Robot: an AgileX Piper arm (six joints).
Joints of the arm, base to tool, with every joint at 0 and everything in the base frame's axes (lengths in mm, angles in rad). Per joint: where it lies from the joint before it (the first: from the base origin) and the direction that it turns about. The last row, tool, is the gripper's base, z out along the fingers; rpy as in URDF.
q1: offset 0 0 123 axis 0 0 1
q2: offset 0 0 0 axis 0 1 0
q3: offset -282.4 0 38.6 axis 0 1 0
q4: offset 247.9 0 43.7 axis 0.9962 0 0.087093
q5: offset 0 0 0 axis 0 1 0
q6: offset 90.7 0 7.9 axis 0.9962 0 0.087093
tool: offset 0 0 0 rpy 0 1.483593 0
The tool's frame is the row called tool.
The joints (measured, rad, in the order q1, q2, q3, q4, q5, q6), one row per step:
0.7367, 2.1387, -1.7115, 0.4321, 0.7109, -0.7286
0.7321, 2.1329, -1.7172, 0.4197, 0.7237, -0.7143
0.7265, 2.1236, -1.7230, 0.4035, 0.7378, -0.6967
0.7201, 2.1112, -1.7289, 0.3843, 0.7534, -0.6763
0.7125, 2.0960, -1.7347, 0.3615, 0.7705, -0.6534
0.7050, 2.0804, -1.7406, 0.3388, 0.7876, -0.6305
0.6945, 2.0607, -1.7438, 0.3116, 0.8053, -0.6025
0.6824, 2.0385, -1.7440, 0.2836, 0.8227, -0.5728
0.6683, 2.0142, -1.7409, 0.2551, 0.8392, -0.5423
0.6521, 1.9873, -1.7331, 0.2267, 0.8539, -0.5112
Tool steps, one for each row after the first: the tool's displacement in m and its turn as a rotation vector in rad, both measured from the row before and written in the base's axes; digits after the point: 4 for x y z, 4 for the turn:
0.0012, -0.0023, 0.0036, -0.0046, 0.0013, -0.0072
0.0013, -0.0031, 0.0052, -0.0051, -0.0012, -0.0095
0.0013, -0.0038, 0.0065, -0.0055, -0.0029, -0.0116
0.0014, -0.0048, 0.0076, -0.0068, -0.0050, -0.0140
0.0012, -0.0049, 0.0078, -0.0066, -0.0055, -0.0148
0.0015, -0.0068, 0.0088, -0.0083, -0.0066, -0.0216
0.0014, -0.0080, 0.0090, -0.0087, -0.0064, -0.0256
0.0014, -0.0092, 0.0089, -0.0092, -0.0064, -0.0295
0.0011, -0.0105, 0.0087, -0.0092, -0.0062, -0.0336

